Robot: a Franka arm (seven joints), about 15 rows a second.
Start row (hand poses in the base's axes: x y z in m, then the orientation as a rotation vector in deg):
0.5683 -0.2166 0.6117 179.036 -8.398 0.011
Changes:
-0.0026 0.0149 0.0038 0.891 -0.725 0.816
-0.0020 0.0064 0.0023 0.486 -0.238 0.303
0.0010 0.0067 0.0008 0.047 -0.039 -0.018
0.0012 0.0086 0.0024 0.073 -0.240 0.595
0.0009 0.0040 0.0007 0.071 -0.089 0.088
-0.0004 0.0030 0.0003 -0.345 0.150 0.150
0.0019 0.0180 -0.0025 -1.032 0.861 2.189
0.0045 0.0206 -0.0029 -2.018 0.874 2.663
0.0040 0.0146 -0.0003 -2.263 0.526 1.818
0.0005 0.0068 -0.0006 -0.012 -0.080 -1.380
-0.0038 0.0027 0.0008 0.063 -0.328 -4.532
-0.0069 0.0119 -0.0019 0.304 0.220 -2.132
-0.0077 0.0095 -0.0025 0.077 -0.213 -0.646
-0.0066 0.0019 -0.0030 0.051 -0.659 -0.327
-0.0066 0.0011 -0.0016 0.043 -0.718 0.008
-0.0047 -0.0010 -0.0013 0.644 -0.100 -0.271
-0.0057 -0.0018 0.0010 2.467 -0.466 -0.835
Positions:
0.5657 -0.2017 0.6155 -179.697 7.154 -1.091
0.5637 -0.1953 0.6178 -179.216 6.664 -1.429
0.5647 -0.1886 0.6186 -179.166 6.691 -1.487
0.5659 -0.1800 0.6210 -179.108 5.756 -1.851
0.5668 -0.1760 0.6217 -179.036 5.616 -1.985
0.5664 -0.1730 0.6220 -179.393 5.388 -1.769
0.5683 -0.1550 0.6195 179.470 -1.950 0.454
0.5728 -0.1344 0.6166 177.445 2.211 -0.852
0.5768 -0.1198 0.6163 175.118 4.965 -1.627
0.5773 -0.1130 0.6157 175.164 2.850 -1.594
0.5735 -0.1103 0.6165 175.244 -4.100 -1.381
0.5666 -0.0984 0.6146 175.450 -7.354 -1.865
0.5589 -0.0889 0.6121 175.501 -8.358 -1.582
0.5523 -0.0870 0.6091 175.566 -8.900 -0.595
0.5457 -0.0859 0.6075 175.644 -8.932 0.502
0.5410 -0.0869 0.6062 176.268 -9.388 0.592
0.5353 -0.0887 0.6072 178.672 -10.850 1.082

